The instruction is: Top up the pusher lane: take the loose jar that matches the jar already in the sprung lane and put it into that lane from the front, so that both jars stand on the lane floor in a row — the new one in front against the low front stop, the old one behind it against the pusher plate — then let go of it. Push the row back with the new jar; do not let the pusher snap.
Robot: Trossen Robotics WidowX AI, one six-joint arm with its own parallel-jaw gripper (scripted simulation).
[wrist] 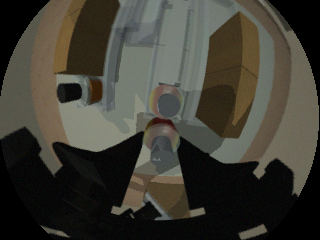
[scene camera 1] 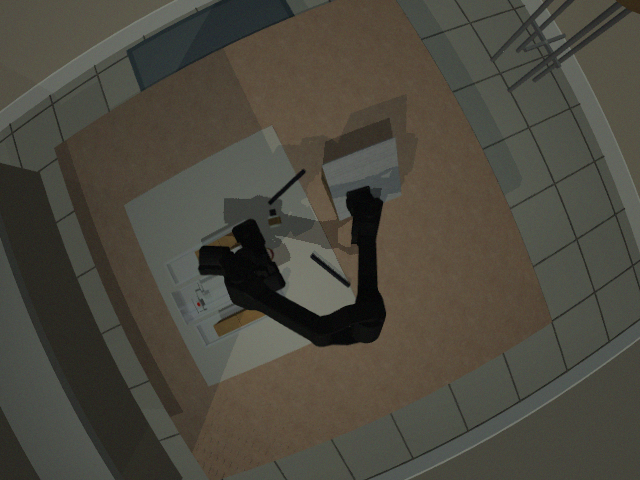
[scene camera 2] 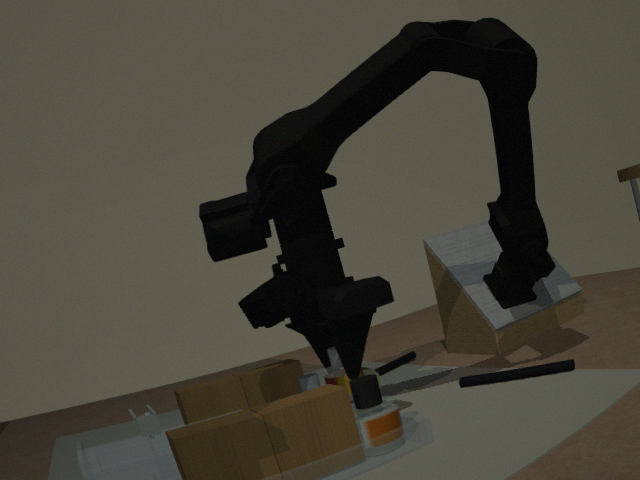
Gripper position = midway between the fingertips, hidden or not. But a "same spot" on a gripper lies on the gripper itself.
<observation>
my gripper: wrist; scene camera 1; scene camera 2 344, 376
same spot on my gripper: [scene camera 1: 258, 238] = [wrist: 203, 205]
</observation>
